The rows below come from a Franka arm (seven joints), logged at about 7 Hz.
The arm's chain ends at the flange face. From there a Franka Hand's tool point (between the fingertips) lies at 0.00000 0.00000 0.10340 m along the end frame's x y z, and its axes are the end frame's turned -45 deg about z.
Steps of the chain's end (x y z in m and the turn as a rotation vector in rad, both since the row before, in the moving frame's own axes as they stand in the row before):
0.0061, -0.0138, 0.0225, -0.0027, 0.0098, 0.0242
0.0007, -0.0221, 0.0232, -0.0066, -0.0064, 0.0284
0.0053, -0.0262, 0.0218, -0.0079, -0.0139, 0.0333
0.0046, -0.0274, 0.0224, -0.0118, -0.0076, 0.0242
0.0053, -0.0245, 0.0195, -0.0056, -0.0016, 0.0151
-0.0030, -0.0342, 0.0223, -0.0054, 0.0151, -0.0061
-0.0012, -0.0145, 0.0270, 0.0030, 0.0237, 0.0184
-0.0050, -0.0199, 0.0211, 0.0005, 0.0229, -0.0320
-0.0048, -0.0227, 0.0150, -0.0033, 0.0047, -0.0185
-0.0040, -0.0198, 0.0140, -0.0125, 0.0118, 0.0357
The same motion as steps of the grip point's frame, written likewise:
0.0146, -0.0045, 0.0225, -0.0088, 0.0050, 0.0242
0.0152, -0.0151, 0.0232, -0.0001, -0.0092, 0.0284
0.0207, -0.0152, 0.0218, 0.0042, -0.0154, 0.0333
0.0212, -0.0158, 0.0224, -0.0030, -0.0137, 0.0242
0.0205, -0.0133, 0.0195, -0.0028, -0.0051, 0.0151
0.0228, -0.0248, 0.0223, -0.0145, 0.0069, -0.0061
0.0113, -0.0096, 0.0270, -0.0146, 0.0189, 0.0184
0.0123, -0.0160, 0.0211, -0.0158, 0.0165, -0.0320
0.0128, -0.0189, 0.0150, -0.0057, 0.0010, -0.0185
0.0111, -0.0151, 0.0140, -0.0172, -0.0005, 0.0357

